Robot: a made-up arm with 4 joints.
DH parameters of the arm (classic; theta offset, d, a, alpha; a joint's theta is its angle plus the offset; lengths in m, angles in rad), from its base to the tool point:
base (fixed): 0 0.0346 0 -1.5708
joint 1: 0 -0.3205 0.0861 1.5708
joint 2: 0 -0.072 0.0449 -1.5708
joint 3: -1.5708 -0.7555 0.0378 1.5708
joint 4: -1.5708 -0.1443 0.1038 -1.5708
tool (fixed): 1.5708 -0.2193 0 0
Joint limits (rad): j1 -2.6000..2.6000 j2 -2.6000..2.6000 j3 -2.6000..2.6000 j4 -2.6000..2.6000
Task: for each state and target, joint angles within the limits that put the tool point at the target. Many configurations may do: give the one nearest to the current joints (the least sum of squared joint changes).
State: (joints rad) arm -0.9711 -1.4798 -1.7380 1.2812
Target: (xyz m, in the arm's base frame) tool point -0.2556 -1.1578 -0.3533
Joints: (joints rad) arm -1.1512 -0.6151 -1.4041 1.0999
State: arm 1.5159 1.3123 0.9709 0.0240
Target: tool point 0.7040 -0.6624 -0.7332
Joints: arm 0.6345 1.1059 0.9103 0.8686
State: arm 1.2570 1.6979 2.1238 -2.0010
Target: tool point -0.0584 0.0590 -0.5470
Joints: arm 1.2338 1.9557 1.7694 -2.6000
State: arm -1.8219 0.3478 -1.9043 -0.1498
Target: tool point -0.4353 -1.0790 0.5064
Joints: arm -2.1515 0.4828 -1.8638 0.3362
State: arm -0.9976 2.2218 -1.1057 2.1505
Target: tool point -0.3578 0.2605 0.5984
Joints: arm -1.8052 2.4813 -0.8709 2.5427
